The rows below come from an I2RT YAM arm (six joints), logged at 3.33 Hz.
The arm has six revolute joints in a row. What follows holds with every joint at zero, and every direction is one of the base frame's.
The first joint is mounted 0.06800 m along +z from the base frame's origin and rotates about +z.
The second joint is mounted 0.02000 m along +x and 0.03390 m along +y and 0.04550 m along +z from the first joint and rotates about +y.
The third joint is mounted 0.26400 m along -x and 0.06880 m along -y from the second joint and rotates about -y.
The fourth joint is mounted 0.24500 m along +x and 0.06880 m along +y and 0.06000 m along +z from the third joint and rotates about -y.
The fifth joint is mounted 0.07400 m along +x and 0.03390 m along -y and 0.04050 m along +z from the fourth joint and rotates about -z.
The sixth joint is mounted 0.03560 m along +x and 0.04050 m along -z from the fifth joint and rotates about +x.
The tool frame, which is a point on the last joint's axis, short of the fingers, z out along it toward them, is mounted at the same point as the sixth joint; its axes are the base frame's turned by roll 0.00, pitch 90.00 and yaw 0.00 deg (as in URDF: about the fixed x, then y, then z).
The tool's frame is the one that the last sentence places.
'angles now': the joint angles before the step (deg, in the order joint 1, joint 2, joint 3, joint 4, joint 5, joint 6). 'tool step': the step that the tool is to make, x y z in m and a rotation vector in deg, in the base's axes. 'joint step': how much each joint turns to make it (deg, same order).
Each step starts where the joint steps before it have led.
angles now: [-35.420, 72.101, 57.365, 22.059, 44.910, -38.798]
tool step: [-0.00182, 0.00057, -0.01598, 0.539, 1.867, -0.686]
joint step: [-0.071, -0.268, -3.372, 1.987, 0.535, -1.010]
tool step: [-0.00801, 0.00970, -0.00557, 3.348, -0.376, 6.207]
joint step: [0.115, -3.617, -1.758, -6.568, -5.884, 4.540]
